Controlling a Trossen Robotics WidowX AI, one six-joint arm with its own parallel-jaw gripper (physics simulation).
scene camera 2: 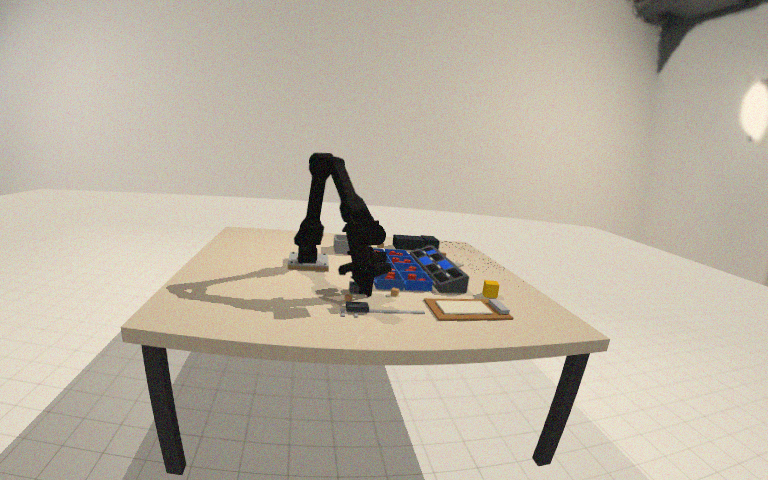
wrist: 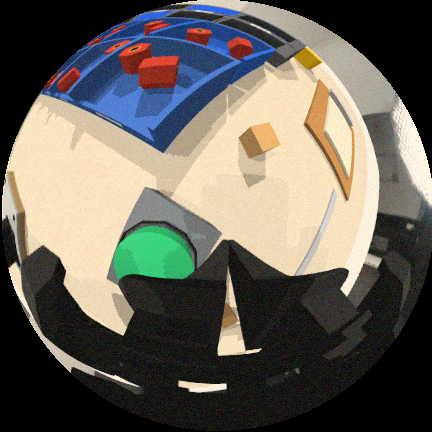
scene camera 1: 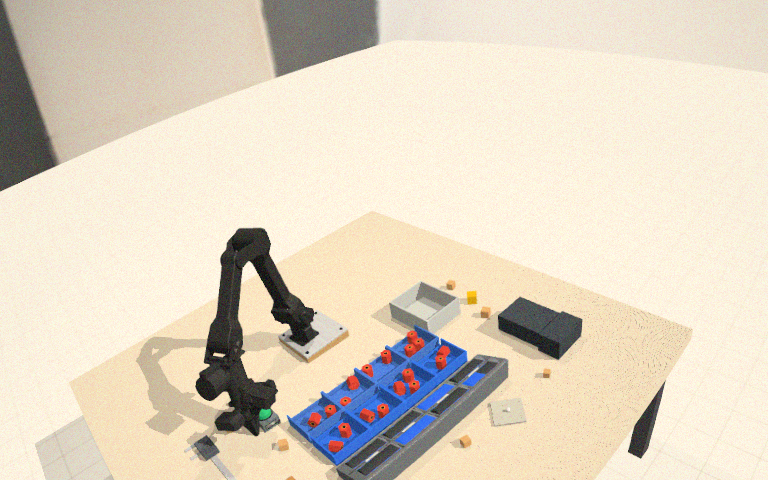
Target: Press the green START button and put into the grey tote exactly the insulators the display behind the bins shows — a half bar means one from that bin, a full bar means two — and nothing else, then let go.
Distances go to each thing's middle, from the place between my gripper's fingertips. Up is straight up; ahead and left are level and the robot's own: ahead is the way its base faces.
The green START button [wrist: 152, 250] is 50 mm to the left of my hand, 30 mm above it and 20 mm behind it. Also, from my hand: grey tote [scene camera 1: 424, 305]: 580 mm to the left, 40 mm ahead, 30 mm above; display [scene camera 1: 408, 454]: 310 mm ahead, 270 mm to the left, 30 mm above; black box [scene camera 1: 553, 333]: 670 mm to the left, 360 mm ahead, 30 mm above.
